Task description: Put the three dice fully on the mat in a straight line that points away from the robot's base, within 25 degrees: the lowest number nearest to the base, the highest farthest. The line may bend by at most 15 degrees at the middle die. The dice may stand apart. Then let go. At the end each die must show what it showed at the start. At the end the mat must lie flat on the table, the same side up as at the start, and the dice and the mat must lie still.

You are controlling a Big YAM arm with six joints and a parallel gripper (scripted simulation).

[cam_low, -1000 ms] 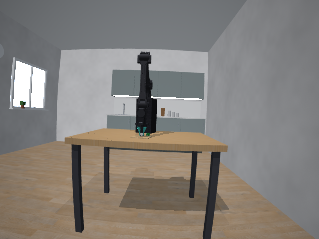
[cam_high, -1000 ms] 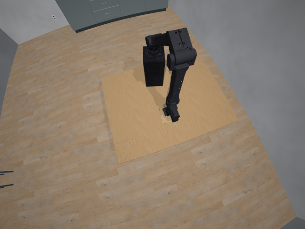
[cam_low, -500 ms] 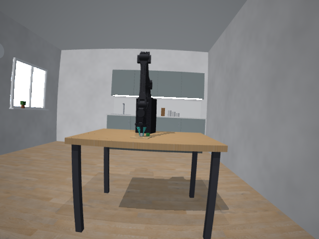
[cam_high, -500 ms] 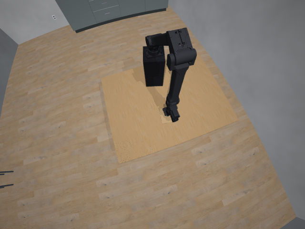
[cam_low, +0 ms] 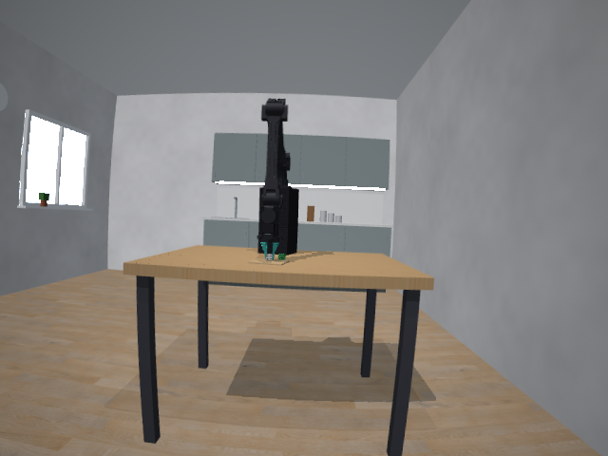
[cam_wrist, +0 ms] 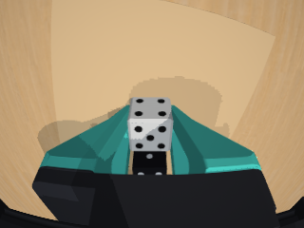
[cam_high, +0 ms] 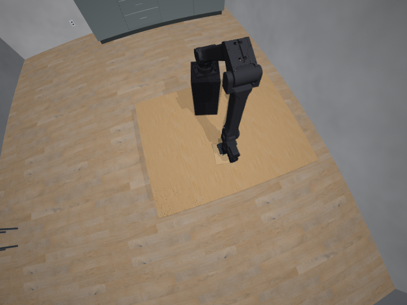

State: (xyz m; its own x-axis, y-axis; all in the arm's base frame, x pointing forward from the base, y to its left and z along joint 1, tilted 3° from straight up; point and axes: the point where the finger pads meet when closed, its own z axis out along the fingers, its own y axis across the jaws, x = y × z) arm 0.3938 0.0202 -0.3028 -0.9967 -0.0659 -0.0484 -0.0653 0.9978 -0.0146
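Now: the white die right at my hand. Round my hand: mat: 2 cm below; then green die: 11 cm behind, 4 cm to the left, 1 cm below; then black die: 5 cm behind.
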